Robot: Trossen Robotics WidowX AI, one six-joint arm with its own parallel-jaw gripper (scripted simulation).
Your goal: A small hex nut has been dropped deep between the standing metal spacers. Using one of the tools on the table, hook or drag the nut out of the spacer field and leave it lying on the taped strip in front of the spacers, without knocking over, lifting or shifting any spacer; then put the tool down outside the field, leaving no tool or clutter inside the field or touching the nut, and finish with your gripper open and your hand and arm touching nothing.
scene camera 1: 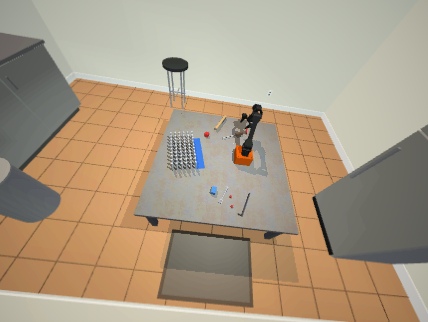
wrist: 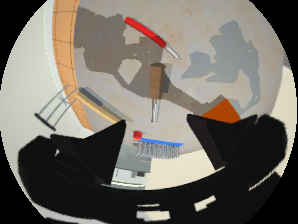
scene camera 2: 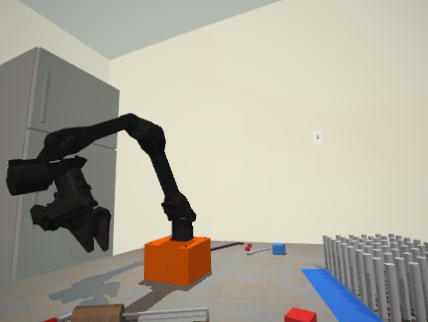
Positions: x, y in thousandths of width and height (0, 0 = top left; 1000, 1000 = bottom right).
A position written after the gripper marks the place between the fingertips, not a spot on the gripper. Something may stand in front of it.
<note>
The gripper (scene camera 2: 232, 781) is open, with nothing in its grasp.
The gripper shows as well in the wrist view (wrist: 529, 538).
</note>
